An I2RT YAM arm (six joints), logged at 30 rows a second.
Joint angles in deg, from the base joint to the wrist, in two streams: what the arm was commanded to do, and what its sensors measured. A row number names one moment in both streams.
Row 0, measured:
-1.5 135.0 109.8 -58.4 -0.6 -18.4
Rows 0 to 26, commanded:
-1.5 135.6 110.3 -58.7 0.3 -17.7
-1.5 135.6 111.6 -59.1 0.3 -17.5
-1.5 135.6 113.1 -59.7 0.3 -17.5
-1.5 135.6 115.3 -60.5 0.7 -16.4
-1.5 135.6 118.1 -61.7 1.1 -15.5
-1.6 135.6 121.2 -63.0 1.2 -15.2
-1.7 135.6 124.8 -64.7 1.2 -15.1
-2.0 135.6 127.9 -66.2 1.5 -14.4
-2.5 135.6 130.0 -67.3 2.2 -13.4
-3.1 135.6 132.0 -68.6 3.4 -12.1
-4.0 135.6 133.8 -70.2 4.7 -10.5
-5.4 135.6 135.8 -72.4 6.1 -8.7
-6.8 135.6 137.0 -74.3 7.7 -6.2
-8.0 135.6 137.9 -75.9 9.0 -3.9
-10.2 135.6 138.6 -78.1 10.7 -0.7
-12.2 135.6 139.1 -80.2 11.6 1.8
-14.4 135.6 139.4 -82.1 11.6 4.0
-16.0 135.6 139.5 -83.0 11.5 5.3
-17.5 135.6 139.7 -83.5 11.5 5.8
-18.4 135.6 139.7 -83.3 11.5 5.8
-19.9 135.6 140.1 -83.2 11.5 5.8
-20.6 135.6 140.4 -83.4 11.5 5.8
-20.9 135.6 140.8 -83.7 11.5 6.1
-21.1 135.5 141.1 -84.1 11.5 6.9
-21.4 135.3 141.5 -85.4 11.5 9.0
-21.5 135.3 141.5 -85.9 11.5 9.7
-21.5 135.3 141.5 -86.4 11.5 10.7
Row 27, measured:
-21.3 135.4 139.7 -85.3 10.5 6.1
